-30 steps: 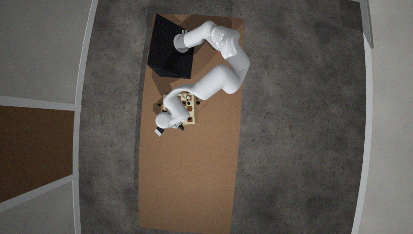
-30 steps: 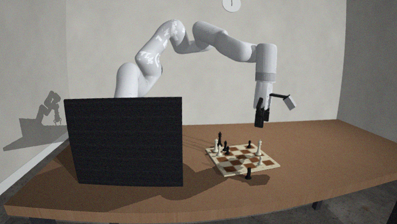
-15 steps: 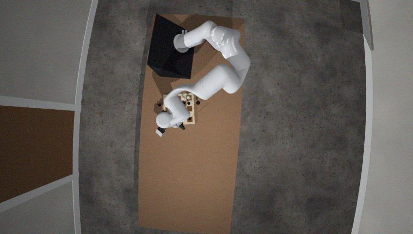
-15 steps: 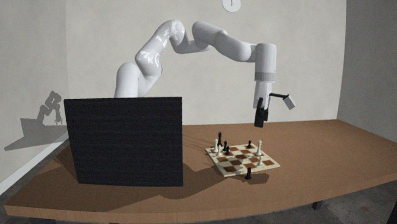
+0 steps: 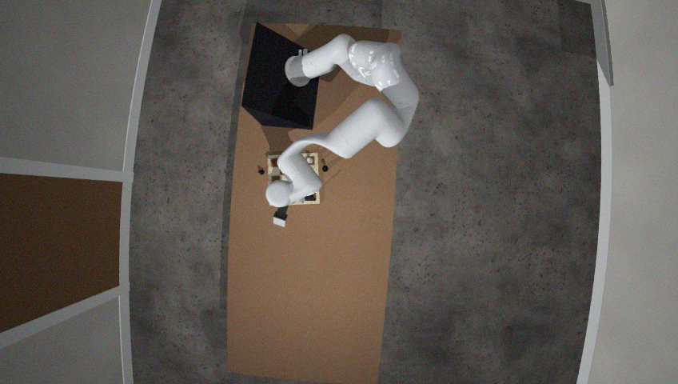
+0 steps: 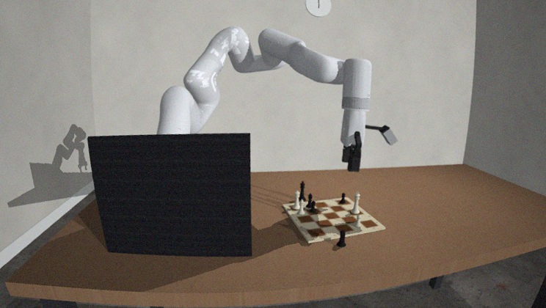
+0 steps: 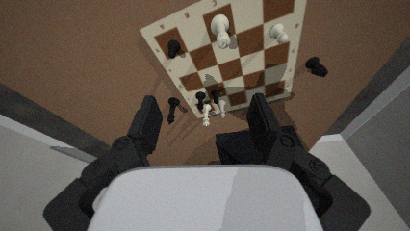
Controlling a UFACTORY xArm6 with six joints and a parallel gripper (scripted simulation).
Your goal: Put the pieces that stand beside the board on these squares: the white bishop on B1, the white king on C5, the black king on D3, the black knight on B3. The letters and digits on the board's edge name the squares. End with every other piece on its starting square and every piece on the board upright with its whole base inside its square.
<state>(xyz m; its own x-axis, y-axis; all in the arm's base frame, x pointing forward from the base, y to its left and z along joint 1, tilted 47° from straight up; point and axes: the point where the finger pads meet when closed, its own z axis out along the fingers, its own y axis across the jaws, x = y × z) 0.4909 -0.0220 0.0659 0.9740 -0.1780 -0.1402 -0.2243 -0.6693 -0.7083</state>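
Right now the black king is 110 mm behind my hand, 100 mm to the left of it and 110 mm below it. The rest, counted from my hand: white king 20 mm ahead, 30 mm to the right, 110 mm below; then chessboard 60 mm behind, 40 mm to the right, 140 mm below; then white pawn 10 mm behind, 110 mm to the right, 130 mm below.
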